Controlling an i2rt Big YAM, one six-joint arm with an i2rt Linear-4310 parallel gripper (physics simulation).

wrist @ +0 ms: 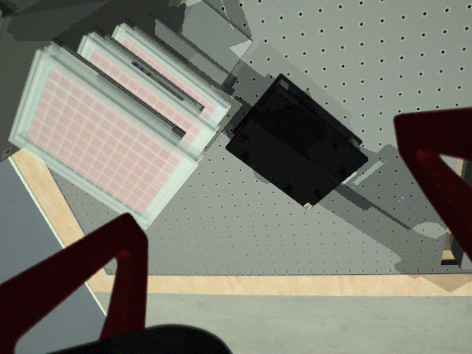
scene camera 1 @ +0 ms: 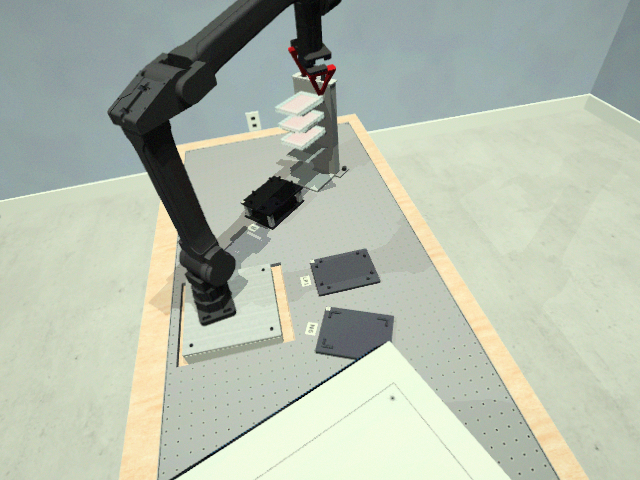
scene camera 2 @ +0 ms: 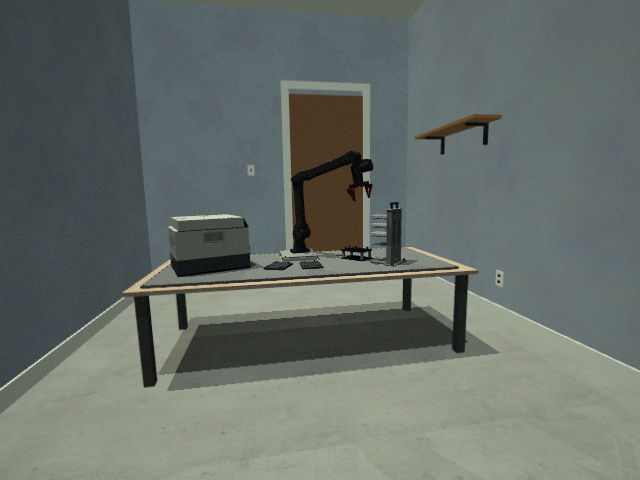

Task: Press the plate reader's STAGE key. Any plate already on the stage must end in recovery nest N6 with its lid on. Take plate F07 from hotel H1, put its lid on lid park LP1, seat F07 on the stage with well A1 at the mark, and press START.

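Frame: origin at the arm's base, x ahead, y right, z down, level; centimetres.
Seen in the pictures: gripper, fingertip midpoint: (wrist: 258, 183) (scene camera 1: 313, 85) (scene camera 2: 361, 199); arm's base, link origin: (scene camera 1: 214, 302) (scene camera 2: 299, 251).
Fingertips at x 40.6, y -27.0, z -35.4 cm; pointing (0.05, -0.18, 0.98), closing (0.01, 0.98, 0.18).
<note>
Pixels of each thing's top centre, then the offset from my fingertips to it. "*": a spot on its surface instead.
- Lid park LP1, top centre: (scene camera 1: 343, 267) (scene camera 2: 311, 262) dx -6.8, dy +30.2, dz +36.3 cm
- nest N6, top centre: (scene camera 1: 355, 331) (scene camera 2: 278, 263) dx -12.4, dy +48.5, dz +36.5 cm
- plate reader, top centre: (scene camera 2: 206, 217) dx -31.4, dy +86.6, dz +8.4 cm
- handle, surface spot: (scene camera 2: 392, 205) * dx +9.2, dy -15.1, dz +3.6 cm
Three clear-lidded plates with pink wells, a top one (scene camera 1: 299, 104) (scene camera 2: 378, 217) (wrist: 102, 127), a middle one (scene camera 1: 300, 121) (scene camera 2: 379, 225) and a bottom one (scene camera 1: 302, 137) (scene camera 2: 379, 234), sit stacked with gaps on hotel H1 (scene camera 1: 331, 134) (scene camera 2: 393, 235). No plate name is readable. My gripper (scene camera 1: 314, 82) (scene camera 2: 361, 198) (wrist: 258, 183) is open and empty, above and to the arm-base side of the hotel. Lid park LP1 (scene camera 1: 345, 272) (scene camera 2: 311, 265) and nest N6 (scene camera 1: 356, 331) (scene camera 2: 278, 265) hold nothing. The plate reader (scene camera 1: 361, 413) (scene camera 2: 209, 245) is closed-looking; its stage and keys do not show.
A black raised stand (scene camera 1: 272, 200) (scene camera 2: 356, 252) (wrist: 295, 145) stands between the hotel and the arm's base plate (scene camera 1: 253, 315). The hotel has a handle (scene camera 2: 394, 205) on top. The pegboard table has a wooden edge (scene camera 1: 400, 191) (wrist: 240, 284). A wall shelf (scene camera 2: 460, 125) hangs at the right.
</note>
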